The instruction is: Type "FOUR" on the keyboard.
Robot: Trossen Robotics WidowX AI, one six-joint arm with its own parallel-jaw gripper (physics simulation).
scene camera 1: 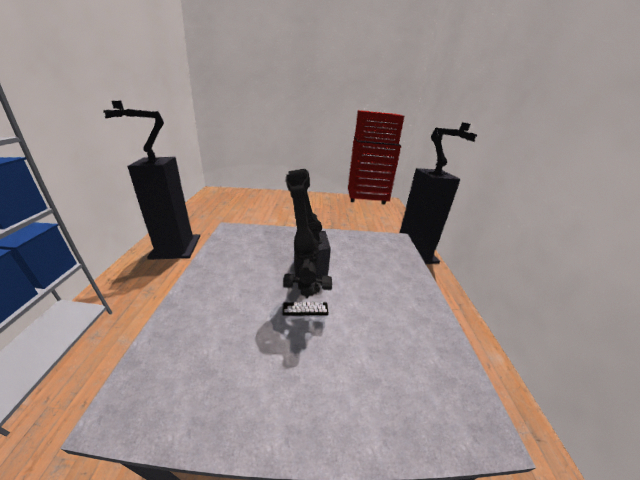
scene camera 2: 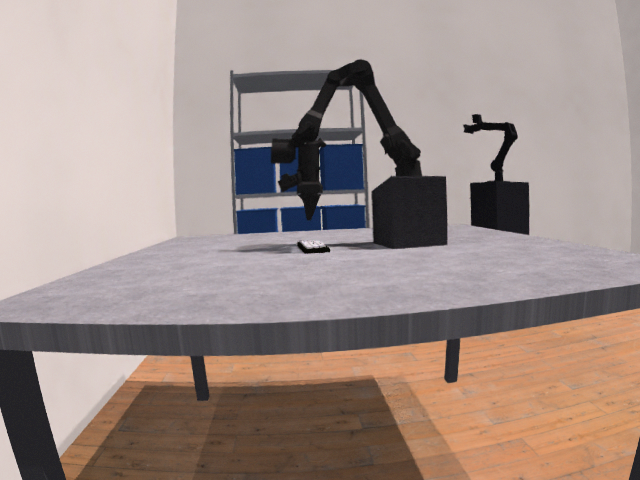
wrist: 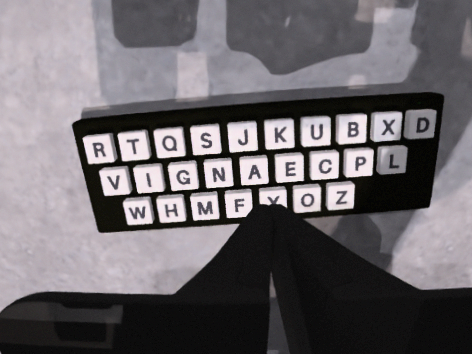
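Pixels of known places: gripper, fingertip midpoint: (scene camera 1: pixel 307 297) (scene camera 2: pixel 309 220) (wrist: pixel 267 217); arm's base, origin of the base link: (scene camera 2: pixel 410 182).
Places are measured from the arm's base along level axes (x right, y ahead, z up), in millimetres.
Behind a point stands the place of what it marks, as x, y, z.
A small black keyboard (scene camera 1: pixel 305 308) {70, 277, -159} (scene camera 2: pixel 313 247) {-12, 286, -161} (wrist: pixel 400 190) {143, 244, -162} with white letter keys lies flat on the table. In the wrist view the F key (wrist: pixel 239 204) {54, 255, -157} and the O key (wrist: pixel 307 198) {90, 252, -157} are in the bottom row, the U key (wrist: pixel 315 131) {98, 287, -157} is in the top row, and the R key (wrist: pixel 99 149) {-9, 297, -157} is at the top row's left end. My gripper (scene camera 2: pixel 309 218) {66, 278, -96} (wrist: pixel 267 217) {66, 278, -96} is shut and empty, pointing down. Scene camera 2 shows it above the keyboard, apart from it. In the wrist view its tips cover the lower part of the Y key, between F and O.
The arm's dark base block (scene camera 2: pixel 413 211) {-65, 28, -78} stands on the grey table (scene camera 1: pixel 320 408) {72, 671, -173} (scene camera 2: pixel 310 294) {-457, 398, -173}, behind the keyboard in scene camera 1. Two more arms on dark pedestals (scene camera 1: pixel 160 206) (scene camera 1: pixel 431 206), a red tool cabinet (scene camera 1: pixel 376 155) and blue bins (scene camera 1: pixel 43 253) on a shelf stand off the table.
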